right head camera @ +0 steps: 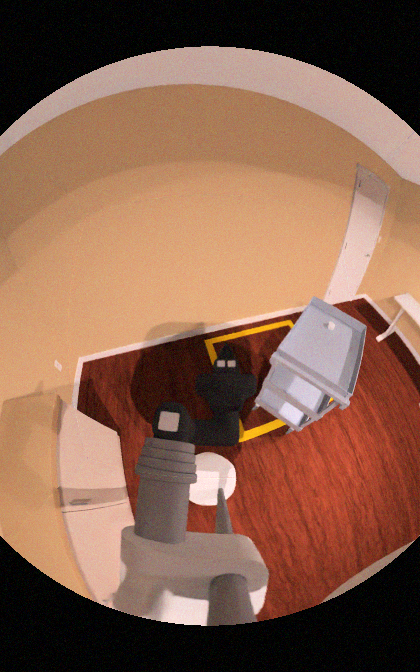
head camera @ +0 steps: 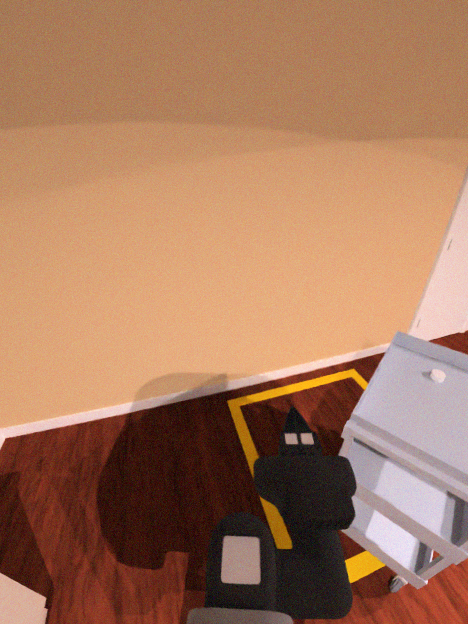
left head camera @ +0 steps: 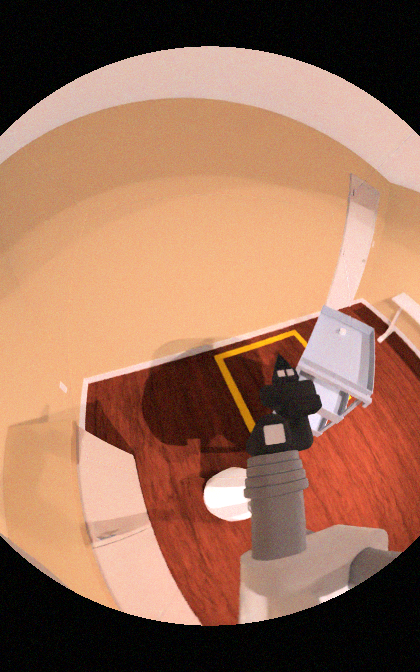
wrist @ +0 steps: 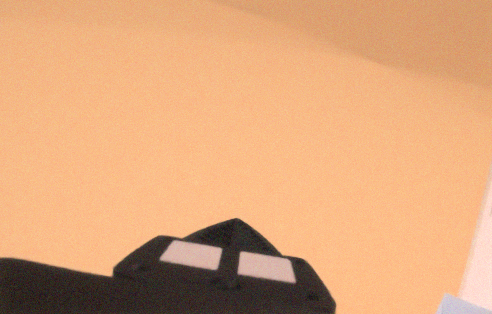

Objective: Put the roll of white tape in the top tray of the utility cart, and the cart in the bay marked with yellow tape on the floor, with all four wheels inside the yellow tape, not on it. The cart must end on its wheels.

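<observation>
The grey utility cart (head camera: 403,413) (left head camera: 340,352) (right head camera: 320,345) stands upright at the right; its corner shows in the wrist view (wrist: 462,306). The roll of white tape (head camera: 437,375) (left head camera: 342,331) (right head camera: 331,325) lies in its top tray. The yellow floor tape (head camera: 244,434) (left head camera: 235,391) (right head camera: 262,430) runs partly under the cart. One near caster (head camera: 397,583) is just outside the near strip; another caster (right head camera: 256,406) is inside the bay. The far wheels are hidden. My gripper (head camera: 293,415) (left head camera: 280,360) (right head camera: 226,351) (wrist: 234,240) is shut and empty, left of the cart, above the bay.
A tan wall (head camera: 201,277) (wrist: 225,125) runs behind the bay. A white door (head camera: 443,282) (left head camera: 355,240) (right head camera: 357,235) is beyond the cart. A white table (left head camera: 407,302) (right head camera: 409,302) stands at the far right. A long white unit (left head camera: 107,475) (right head camera: 92,450) is at the left.
</observation>
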